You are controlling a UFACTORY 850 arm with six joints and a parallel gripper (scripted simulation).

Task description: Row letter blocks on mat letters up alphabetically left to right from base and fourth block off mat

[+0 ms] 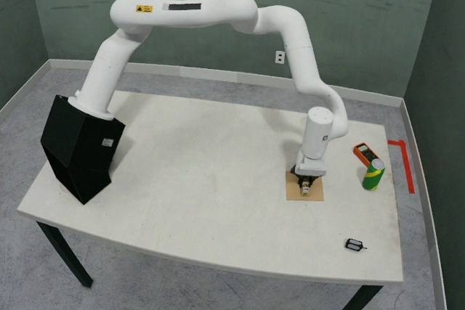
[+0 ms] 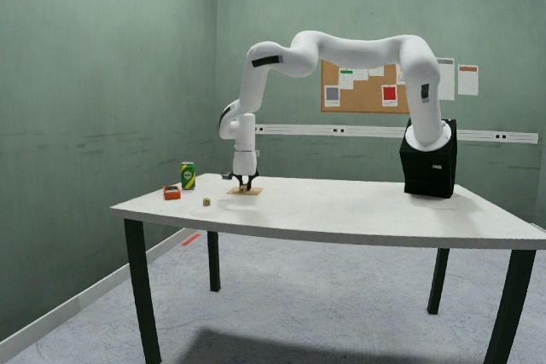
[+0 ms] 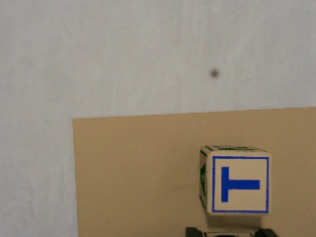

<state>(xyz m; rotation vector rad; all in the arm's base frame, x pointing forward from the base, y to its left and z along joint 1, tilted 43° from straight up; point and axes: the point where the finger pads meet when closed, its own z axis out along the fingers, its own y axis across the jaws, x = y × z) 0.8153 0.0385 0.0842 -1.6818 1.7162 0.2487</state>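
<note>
The tan mat is 2 cm below my hand. Round my hand: yellow can: 26 cm ahead, 6 cm to the left, 4 cm above; then orange multimeter: 25 cm ahead, 20 cm to the left, 1 cm below; then small black object: 24 cm to the right, 21 cm ahead, 1 cm below.
</note>
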